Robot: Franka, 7 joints.
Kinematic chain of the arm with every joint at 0, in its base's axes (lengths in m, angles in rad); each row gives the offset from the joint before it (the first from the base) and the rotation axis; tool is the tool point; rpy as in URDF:
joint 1: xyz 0 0 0.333 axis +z
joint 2: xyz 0 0 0 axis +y
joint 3: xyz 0 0 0.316 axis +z
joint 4: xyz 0.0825 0 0 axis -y
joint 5: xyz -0.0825 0 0.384 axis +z
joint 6: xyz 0 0 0 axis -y
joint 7: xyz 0.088 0 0 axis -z
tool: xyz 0 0 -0.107 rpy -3.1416 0 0
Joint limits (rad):
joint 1: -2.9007..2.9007
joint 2: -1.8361..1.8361
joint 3: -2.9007..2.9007
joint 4: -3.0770..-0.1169
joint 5: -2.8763..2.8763
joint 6: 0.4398..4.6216
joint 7: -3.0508..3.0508
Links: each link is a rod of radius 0.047 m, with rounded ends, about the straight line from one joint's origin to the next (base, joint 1, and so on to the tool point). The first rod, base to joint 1, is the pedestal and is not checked.
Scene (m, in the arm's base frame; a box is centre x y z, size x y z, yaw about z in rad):
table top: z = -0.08
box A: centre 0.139 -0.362 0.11 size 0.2 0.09 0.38 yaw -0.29
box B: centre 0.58 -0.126 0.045 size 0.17 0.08 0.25 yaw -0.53
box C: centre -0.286 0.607 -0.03 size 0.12 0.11 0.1 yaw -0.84
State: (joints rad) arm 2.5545 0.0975 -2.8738 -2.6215 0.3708 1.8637 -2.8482
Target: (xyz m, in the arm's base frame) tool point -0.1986 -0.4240 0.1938
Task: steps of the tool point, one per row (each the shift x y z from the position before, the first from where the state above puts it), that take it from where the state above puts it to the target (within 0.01 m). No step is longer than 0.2 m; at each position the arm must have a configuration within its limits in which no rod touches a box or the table.
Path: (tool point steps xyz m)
1: -0.0091 -0.0741 0.0407
2: -0.0284 -0.0692 0.0420
3: -0.0445 -0.0591 0.0426
4: -0.0560 -0.0449 0.0421
5: -0.0622 -0.0293 0.0406
6: -0.1057 -0.0683 -0.0684
7: -0.1195 -0.0230 -0.0911
8: -0.1124 0.0293 -0.1076

